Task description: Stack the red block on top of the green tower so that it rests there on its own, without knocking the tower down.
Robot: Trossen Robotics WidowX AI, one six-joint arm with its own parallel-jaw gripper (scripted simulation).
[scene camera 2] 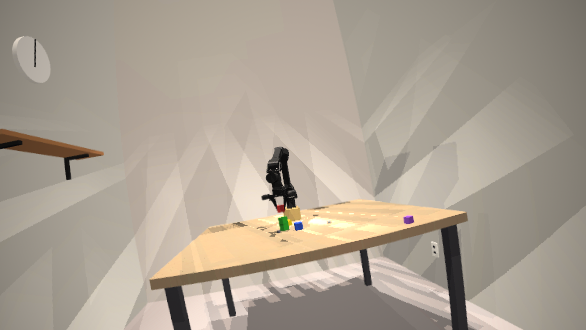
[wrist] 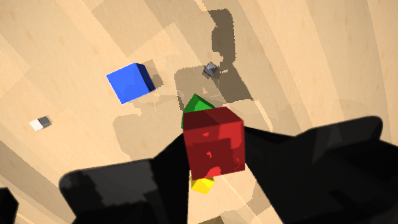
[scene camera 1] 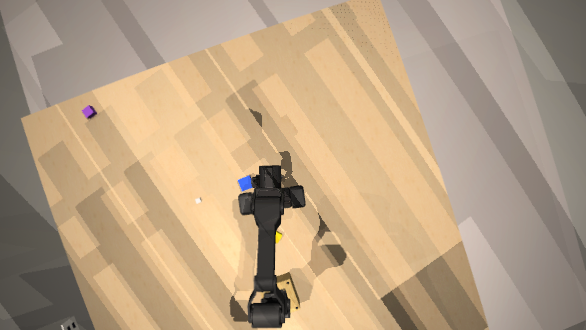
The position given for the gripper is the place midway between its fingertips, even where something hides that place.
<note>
The gripper (scene camera 1: 273, 197) holds a red block (wrist: 214, 138). Further things: a blue block (wrist: 132, 81).
The gripper is seen too in the wrist view (wrist: 209, 133).
</note>
